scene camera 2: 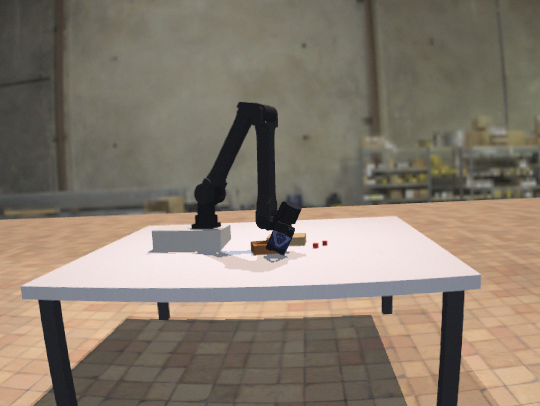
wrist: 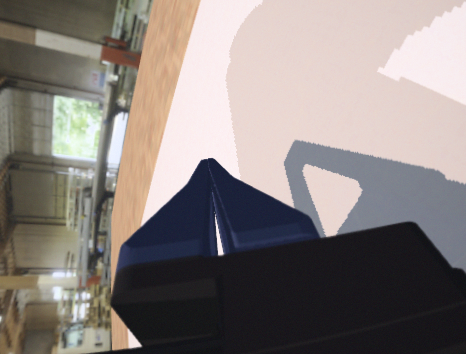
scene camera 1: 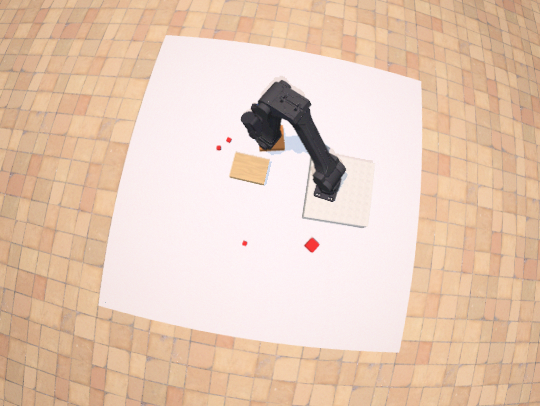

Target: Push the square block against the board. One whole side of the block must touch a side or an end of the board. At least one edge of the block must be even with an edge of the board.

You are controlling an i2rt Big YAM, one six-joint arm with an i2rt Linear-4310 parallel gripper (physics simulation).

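Frame: origin at the arm's base, x right, y ahead, z up, level; millimetres.
Seen in the pictures: gripper, fingertip midpoint: (scene camera 2: pixel 277 247) (wrist: pixel 208 169); arm's base at its link origin: (scene camera 2: pixel 206 227) (scene camera 1: pixel 327 184).
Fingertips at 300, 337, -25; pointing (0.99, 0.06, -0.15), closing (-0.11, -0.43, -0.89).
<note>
Offsets run from my fingertips to a thing's top centre, as dx, dy, dz.
The orange-brown square block {-168, -71, -14} (scene camera 1: pixel 280 144) (scene camera 2: pixel 259 248) lies flat on the table, partly covered by the arm in both scene views. The light wooden board {-320, -28, -14} (scene camera 1: pixel 249 169) (scene camera 2: pixel 300 239) lies beside it, below it in the scene camera 1 view. A narrow gap shows between them there, and their facing sides are not quite parallel. My gripper (scene camera 2: pixel 283 252) (wrist: pixel 208 169) is shut and empty, with its blue fingers pointing down low beside the block, near the table. The arm hides the fingers in the scene camera 1 view. The block and board do not show in the wrist view.
The arm stands on a pale raised base (scene camera 1: pixel 352 200) (scene camera 2: pixel 186 241). Two small red cubes {-226, +93, -29} (scene camera 1: pixel 229 140) {-272, +121, -29} (scene camera 1: pixel 218 148) lie left of the block in the scene camera 1 view. Another small red cube {-607, -100, -29} (scene camera 1: pixel 244 243) and a larger red block {-538, -350, -5} (scene camera 1: pixel 312 245) lie farther down.
</note>
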